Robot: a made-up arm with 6 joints.
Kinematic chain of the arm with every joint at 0, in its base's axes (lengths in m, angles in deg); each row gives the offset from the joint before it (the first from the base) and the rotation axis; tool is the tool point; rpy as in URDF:
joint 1: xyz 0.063 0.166 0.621 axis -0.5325 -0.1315 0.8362
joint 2: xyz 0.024 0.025 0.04 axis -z
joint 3: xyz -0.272 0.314 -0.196 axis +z
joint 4: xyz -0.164 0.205 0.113 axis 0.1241 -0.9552 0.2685
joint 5: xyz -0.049 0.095 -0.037 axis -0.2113 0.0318 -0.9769
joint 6: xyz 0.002 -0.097 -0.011 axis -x
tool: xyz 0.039 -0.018 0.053 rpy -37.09 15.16 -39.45
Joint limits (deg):
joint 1: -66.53..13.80
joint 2: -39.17..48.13
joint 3: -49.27..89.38
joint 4: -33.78..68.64
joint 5: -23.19..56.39
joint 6: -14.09..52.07
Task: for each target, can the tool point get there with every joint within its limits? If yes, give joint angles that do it. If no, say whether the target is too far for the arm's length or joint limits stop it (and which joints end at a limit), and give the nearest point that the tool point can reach.
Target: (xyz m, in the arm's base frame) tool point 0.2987 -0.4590 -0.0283
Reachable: no: joint limits stop it (at a limit: joint 1, joint 2, joint 3, joint 5, joint 6) | nearest point -0.2490 -0.1258 0.5106 | short by 0.837 m
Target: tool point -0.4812 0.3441 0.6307
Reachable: yes | joints -27.48 -32.20 68.53 -11.56 -8.71 40.09
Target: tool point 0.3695 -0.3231 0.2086
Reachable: no: joint limits stop it (at a limit: joint 1, joint 2, joint 3, joint 5, joint 6) | nearest point -0.2397 -0.1356 0.5293 | short by 0.714 m
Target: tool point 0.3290 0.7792 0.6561
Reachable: yes | joints -14.92 40.41 -26.47 -13.18 -8.94 -9.05
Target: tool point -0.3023 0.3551 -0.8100
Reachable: no: too far | nearest point -0.3568 0.5078 0.4124 | short by 1.233 m
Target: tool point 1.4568 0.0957 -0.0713
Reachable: no: too far | nearest point 0.7627 0.2480 0.6714 | short by 1.028 m
